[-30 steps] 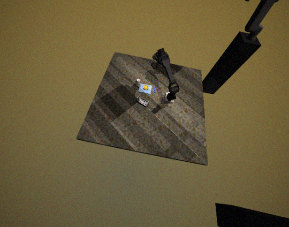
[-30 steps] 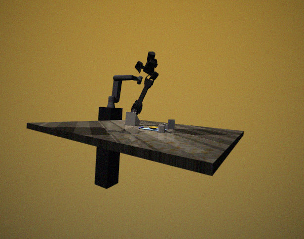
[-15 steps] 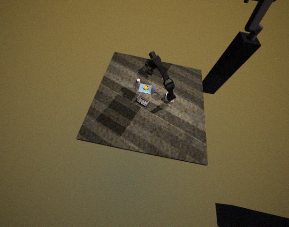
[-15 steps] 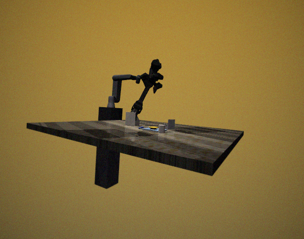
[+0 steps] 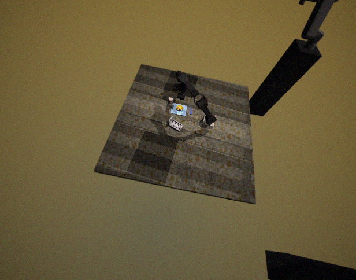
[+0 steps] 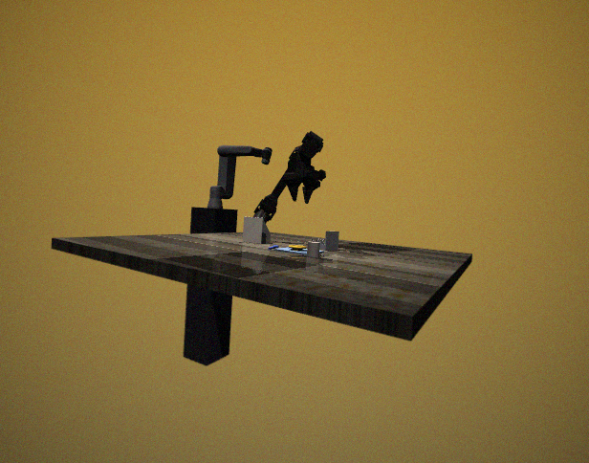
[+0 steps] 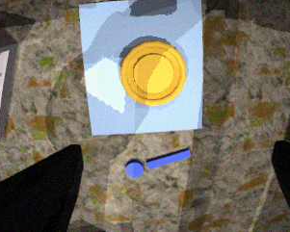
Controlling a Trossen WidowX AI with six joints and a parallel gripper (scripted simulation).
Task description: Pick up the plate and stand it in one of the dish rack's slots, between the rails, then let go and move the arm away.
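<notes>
The yellow plate is 180 mm below my gripper tip. The rest, counted from my gripper tip: cup: 100 mm ahead, 70 mm to the right, 170 mm below; light blue mat: 10 mm to the left, 190 mm below; dish rack: 10 mm ahead, 210 mm to the left, 170 mm below.
</notes>
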